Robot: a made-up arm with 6 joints.
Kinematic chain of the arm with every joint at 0, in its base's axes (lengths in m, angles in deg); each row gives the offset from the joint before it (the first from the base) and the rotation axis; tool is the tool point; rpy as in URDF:
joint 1: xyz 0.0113 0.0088 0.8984 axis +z
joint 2: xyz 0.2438 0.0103 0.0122 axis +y
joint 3: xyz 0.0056 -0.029 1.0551 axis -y
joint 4: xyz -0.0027 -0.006 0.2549 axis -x
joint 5: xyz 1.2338 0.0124 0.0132 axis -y
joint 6: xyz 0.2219 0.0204 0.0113 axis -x
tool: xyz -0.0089 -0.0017 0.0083 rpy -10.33 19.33 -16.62
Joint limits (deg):
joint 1: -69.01..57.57
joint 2: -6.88..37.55
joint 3: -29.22..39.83
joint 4: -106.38..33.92
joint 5: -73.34..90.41
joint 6: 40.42..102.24
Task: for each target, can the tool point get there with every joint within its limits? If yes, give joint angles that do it. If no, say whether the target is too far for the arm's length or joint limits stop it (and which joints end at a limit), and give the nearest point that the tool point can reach.
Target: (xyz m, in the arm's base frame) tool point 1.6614 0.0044 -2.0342
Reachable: no: too far | nearest point 1.6378 0.0045 0.5001 | short by 2.534 m
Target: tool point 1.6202 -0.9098 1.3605
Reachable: yes | joints -32.58 19.28 -23.11 21.94 68.64 52.85
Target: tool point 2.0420 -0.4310 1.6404
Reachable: yes | joints -13.58 24.72 9.27 -17.96 -43.71 53.36
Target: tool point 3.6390 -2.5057 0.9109
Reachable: no: too far | nearest point 1.9248 -1.3175 1.4040 | short by 2.143 m
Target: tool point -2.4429 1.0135 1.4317
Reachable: no: joint limits stop it (at a limit: joint 1, joint 2, joint 3, joint 5, joint 6) | nearest point 0.6306 1.2738 1.6381 | short by 3.091 m
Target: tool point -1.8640 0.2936 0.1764
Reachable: no: joint limits stop it (at a limit: joint 1, joint 2, joint 3, joint 5, joint 6) | nearest point 0.7390 1.3202 0.5859 | short by 2.828 m
